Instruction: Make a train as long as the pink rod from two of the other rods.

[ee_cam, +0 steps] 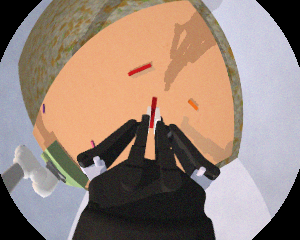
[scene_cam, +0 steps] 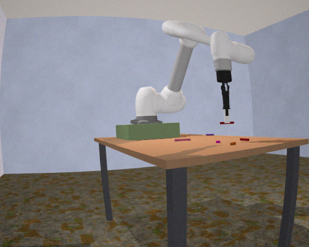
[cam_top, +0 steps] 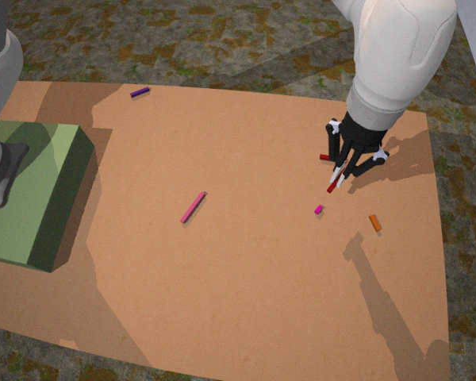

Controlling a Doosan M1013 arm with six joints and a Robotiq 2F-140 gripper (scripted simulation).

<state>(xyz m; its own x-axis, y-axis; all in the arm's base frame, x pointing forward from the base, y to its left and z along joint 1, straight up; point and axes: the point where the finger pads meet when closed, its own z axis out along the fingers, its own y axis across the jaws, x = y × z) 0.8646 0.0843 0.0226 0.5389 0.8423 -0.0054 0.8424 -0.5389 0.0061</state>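
My hand is 12 cm above the magenta rod, 4 cm to the left of it and 3 cm past it. From my hand the other things lie so: purple rod (57 cm behind, 28 cm to the left, 12 cm below); then orange rod (12 cm below, 12 cm ahead, 6 cm to the right); then pink rod (33 cm behind, 12 cm below, 7 cm to the right).
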